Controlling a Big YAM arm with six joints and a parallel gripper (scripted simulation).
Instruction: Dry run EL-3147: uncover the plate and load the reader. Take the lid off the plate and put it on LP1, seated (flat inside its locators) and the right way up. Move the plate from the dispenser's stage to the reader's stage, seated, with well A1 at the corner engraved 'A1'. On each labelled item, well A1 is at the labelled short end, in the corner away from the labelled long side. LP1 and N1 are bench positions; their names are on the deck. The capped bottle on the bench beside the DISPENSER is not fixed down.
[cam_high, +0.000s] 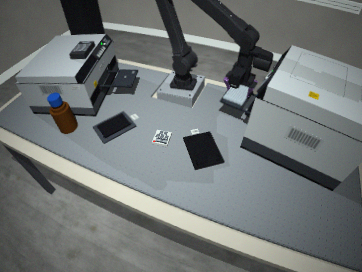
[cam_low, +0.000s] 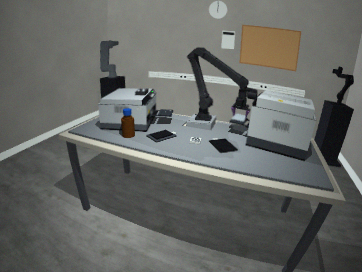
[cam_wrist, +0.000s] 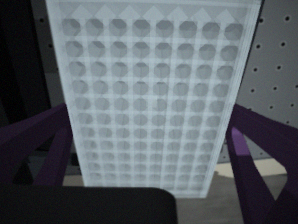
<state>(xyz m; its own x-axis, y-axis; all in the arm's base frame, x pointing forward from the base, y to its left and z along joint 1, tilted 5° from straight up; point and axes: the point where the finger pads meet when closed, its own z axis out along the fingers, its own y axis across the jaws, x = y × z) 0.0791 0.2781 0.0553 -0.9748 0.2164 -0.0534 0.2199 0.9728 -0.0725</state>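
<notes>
My hand is right at the white multi-well plate. Round my hand: label (160 mm ahead, 430 mm to the right, 120 mm below); N1 pad (260 mm ahead, 90 mm to the right, 120 mm below); lidded plate (250 mm ahead, 490 mm to the right, 110 mm below).
</notes>
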